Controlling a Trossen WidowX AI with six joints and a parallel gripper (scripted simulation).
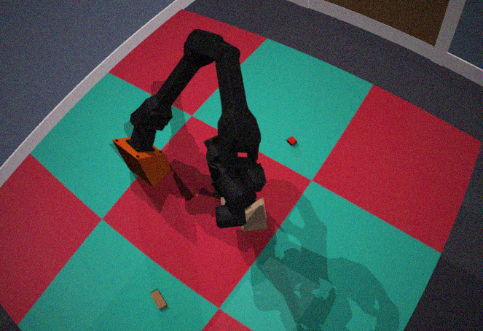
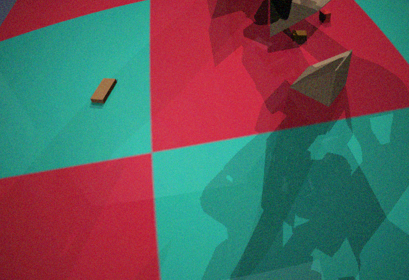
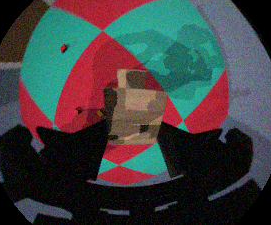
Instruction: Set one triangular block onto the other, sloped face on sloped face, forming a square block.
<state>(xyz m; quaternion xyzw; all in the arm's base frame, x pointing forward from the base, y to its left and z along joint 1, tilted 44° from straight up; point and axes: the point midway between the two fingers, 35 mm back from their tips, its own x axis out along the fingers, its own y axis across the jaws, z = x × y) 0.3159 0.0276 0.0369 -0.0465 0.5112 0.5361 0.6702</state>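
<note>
My gripper tip is now 100 mm past the yellowish piece, 30 mm to the right of it and 110 mm above it. Also, from my gripper tip: flat tan piece (10 mm ahead, 290 mm to the right, 110 mm below).
</note>
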